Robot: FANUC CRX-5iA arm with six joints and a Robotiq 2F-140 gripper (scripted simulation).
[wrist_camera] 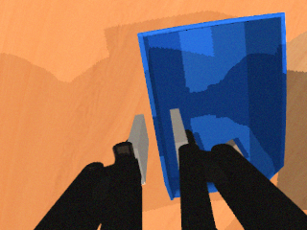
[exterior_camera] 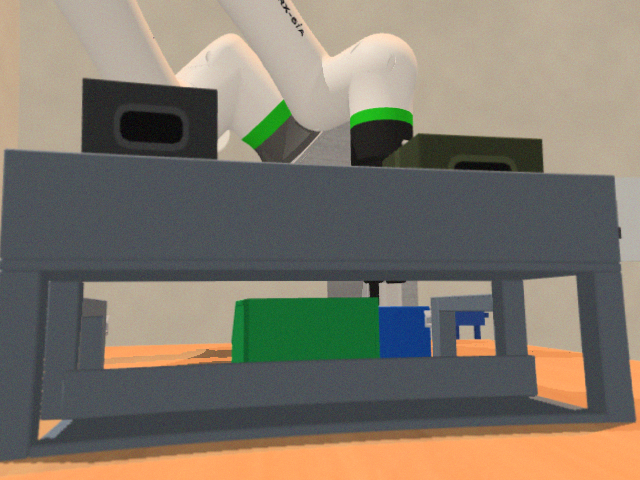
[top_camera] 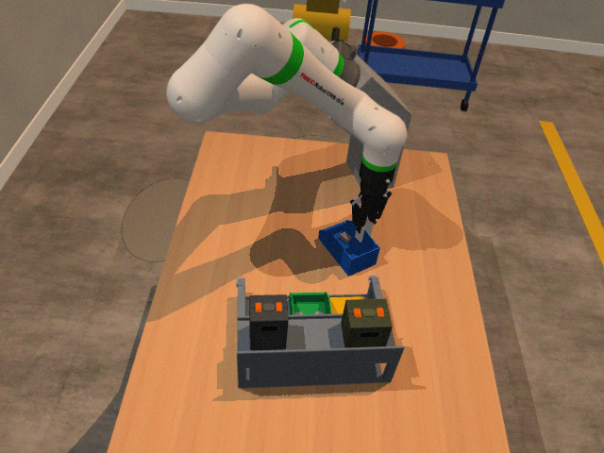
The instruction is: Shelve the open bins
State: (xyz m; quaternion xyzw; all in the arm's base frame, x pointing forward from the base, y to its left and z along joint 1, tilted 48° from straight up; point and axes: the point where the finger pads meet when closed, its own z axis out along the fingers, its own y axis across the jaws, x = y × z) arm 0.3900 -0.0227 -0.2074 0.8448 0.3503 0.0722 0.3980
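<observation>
My gripper is now 40 mm to the left of the blue bin, 40 mm above it and 20 mm short of it. The rest, counted from my hand: black box (430 mm ahead, 230 mm to the right, 90 mm above); olive box (390 mm ahead, 70 mm above); green bin (310 mm ahead, 130 mm to the right, 30 mm below).
</observation>
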